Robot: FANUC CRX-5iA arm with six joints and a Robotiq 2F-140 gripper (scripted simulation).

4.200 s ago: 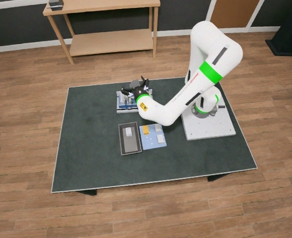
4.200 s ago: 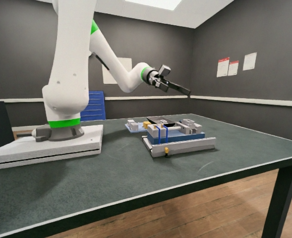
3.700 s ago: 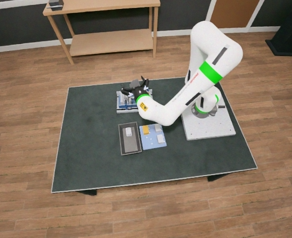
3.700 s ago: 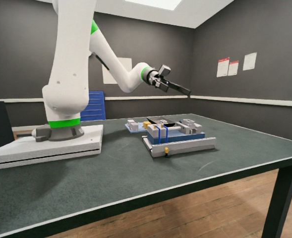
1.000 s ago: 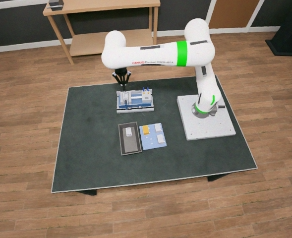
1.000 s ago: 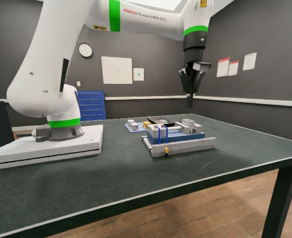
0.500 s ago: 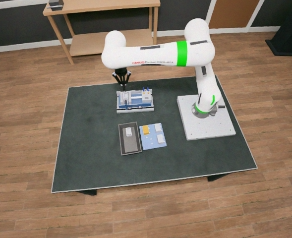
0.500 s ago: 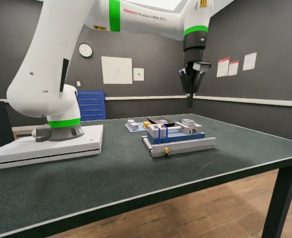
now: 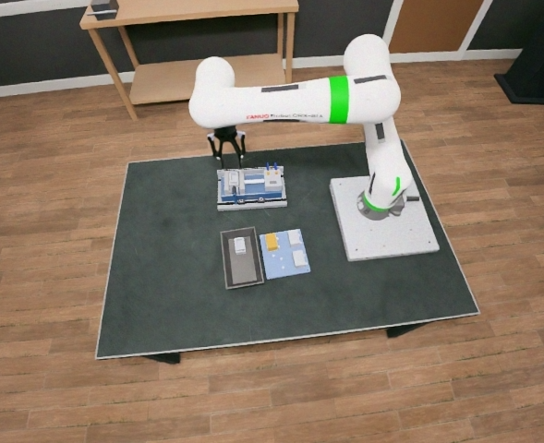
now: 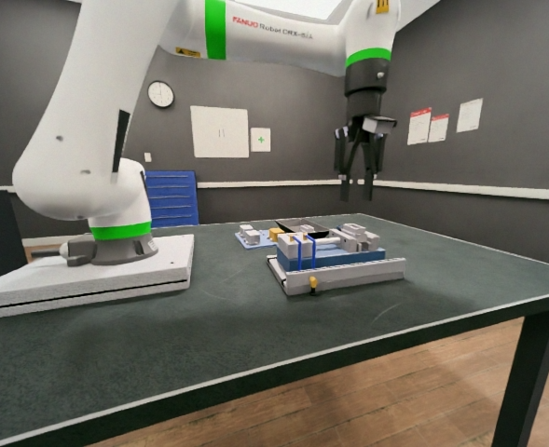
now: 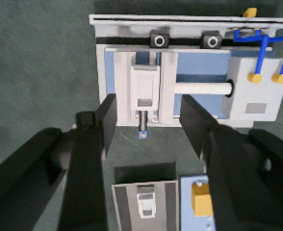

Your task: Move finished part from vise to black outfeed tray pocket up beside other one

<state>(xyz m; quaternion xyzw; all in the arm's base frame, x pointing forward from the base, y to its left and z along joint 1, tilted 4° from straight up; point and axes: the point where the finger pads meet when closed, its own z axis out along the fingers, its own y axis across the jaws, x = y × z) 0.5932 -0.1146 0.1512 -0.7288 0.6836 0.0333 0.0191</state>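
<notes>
Right now my hand is 11 cm above the pocketed part. The rest, counted from my hand: light blue plate: 20 cm behind, 30 cm to the left, 21 cm below; yellow block: 15 cm behind, 26 cm to the left, 19 cm below.
</notes>
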